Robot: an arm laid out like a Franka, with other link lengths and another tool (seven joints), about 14 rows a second.
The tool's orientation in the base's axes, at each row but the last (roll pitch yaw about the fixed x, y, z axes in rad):
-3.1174 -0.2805 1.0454
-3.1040 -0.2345 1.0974
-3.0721 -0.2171 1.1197
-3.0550 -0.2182 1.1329
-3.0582 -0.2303 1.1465
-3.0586 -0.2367 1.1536
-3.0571 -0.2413 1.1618
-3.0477 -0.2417 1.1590
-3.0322 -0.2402 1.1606
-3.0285 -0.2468 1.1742
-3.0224 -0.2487 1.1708
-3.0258 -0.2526 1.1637
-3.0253 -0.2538 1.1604
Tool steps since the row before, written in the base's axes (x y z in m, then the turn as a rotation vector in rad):
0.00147 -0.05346 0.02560 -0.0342 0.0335 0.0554
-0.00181 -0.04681 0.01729 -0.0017 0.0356 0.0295
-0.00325 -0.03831 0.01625 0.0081 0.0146 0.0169
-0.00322 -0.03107 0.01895 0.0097 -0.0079 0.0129
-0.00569 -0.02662 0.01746 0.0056 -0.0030 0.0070
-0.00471 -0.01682 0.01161 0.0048 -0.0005 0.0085
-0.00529 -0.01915 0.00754 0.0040 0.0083 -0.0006
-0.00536 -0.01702 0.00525 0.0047 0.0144 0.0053
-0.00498 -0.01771 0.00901 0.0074 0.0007 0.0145
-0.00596 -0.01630 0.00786 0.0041 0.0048 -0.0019
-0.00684 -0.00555 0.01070 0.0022 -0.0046 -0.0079
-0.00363 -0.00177 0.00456 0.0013 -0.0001 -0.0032
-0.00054 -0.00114 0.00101 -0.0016 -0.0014 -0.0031
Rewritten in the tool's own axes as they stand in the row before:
-0.03665 0.02718 -0.03787 0.0267 -0.0476 -0.0488
-0.03731 0.01871 -0.02741 0.0369 -0.0185 -0.0208
-0.03155 0.01210 -0.02450 0.0199 0.0000 -0.0129
-0.02470 0.00807 -0.02568 -0.0002 0.0109 -0.0143
-0.02191 0.00383 -0.02347 0.0012 0.0057 -0.0074
-0.01408 0.00123 -0.01549 0.0034 0.0039 -0.0083
-0.01730 0.00174 -0.01221 0.0088 0.0006 0.0027
-0.01597 0.00102 -0.00948 0.0159 -0.0016 -0.0014
-0.01556 0.00105 -0.01328 0.0069 0.0050 -0.0139
-0.01489 -0.00054 -0.01187 0.0054 0.0023 0.0031
-0.00490 -0.00557 -0.01171 -0.0052 0.0046 0.0063
-0.00183 -0.00321 -0.00484 -0.0004 0.0016 0.0030
-0.00097 -0.00019 -0.00128 -0.0026 -0.0006 0.0026

